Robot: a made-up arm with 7 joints. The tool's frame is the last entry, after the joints.
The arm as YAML. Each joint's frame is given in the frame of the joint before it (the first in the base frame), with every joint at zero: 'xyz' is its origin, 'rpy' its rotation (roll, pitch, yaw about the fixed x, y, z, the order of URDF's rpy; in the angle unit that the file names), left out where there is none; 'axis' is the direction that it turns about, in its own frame. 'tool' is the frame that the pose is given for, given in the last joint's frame.
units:
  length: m
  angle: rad
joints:
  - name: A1
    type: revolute
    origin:
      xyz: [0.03, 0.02, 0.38]
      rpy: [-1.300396, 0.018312, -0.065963]
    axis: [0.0, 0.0, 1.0]
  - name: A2
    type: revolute
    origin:
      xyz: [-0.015, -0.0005, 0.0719]
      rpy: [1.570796, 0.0, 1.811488]
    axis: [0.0, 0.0, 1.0]
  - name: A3
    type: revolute
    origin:
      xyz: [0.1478, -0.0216, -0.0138]
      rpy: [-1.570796, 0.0, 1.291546]
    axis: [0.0, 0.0, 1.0]
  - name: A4
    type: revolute
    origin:
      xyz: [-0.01, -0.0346, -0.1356]
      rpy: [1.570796, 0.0, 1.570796]
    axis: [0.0, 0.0, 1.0]
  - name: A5
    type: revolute
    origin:
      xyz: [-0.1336, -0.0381, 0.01]
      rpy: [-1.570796, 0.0, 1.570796]
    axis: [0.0, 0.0, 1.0]
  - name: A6
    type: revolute
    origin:
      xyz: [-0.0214, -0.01, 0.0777]
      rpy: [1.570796, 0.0, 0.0]
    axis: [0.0, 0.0, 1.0]
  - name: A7
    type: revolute
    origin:
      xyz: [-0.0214, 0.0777, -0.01]
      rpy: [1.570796, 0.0, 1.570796]
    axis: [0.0, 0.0, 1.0]
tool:
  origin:
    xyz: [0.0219, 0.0, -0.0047]
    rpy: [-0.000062, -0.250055, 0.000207]
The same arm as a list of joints. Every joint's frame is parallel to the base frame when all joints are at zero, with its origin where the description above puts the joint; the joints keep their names.
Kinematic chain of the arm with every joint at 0, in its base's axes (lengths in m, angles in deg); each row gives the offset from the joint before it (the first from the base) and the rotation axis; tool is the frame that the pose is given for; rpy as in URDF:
A1: xyz 0.03 0.02 0.38 axis 0.068403 0.961235 0.26711
A2: xyz -0.01 0.07 0.02 axis 0.968889 -0.0002 -0.247497
A3: xyz -0.05 0.02 -0.14 axis 0.247497 -0.0001 0.968889
A4: xyz 0 -0.01 -0.1399 axis 0.0002 1 0
A5: xyz 0.12 0.01 -0.07 axis 0.968889 -0.0002 -0.247497
A6: xyz 0.07 0.01 -0.04 axis 0.0002 1 0
A7: xyz 0.07 -0.01 -0.04 axis 0.247497 -0.0001 0.968889
tool: xyz 0.0201 0 -0.01 rpy 0 0 0

